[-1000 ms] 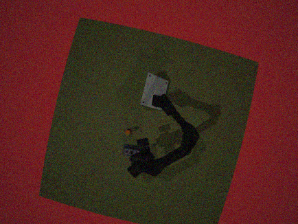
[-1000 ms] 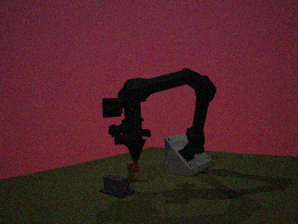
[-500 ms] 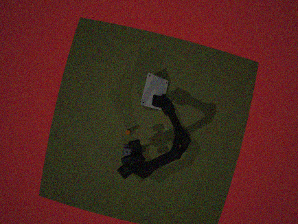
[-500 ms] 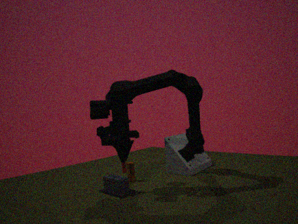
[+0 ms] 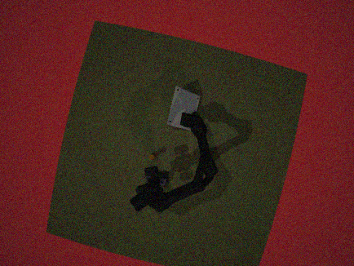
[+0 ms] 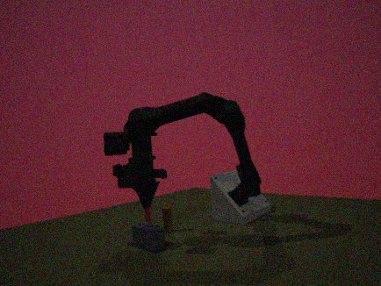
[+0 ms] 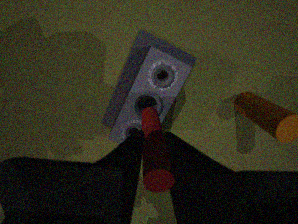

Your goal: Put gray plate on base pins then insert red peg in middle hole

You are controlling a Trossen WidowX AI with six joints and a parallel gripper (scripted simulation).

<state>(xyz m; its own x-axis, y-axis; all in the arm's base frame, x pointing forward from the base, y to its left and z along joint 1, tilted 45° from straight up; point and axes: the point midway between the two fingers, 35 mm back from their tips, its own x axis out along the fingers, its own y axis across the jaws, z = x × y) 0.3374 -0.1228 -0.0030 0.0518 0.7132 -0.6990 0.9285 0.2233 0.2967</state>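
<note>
Now: the red peg right at my gripper tip. Round my gripper tip: gray plate 7 cm below; then orange cylinder 12 cm behind, 7 cm below, 5 cm to the right.
</note>
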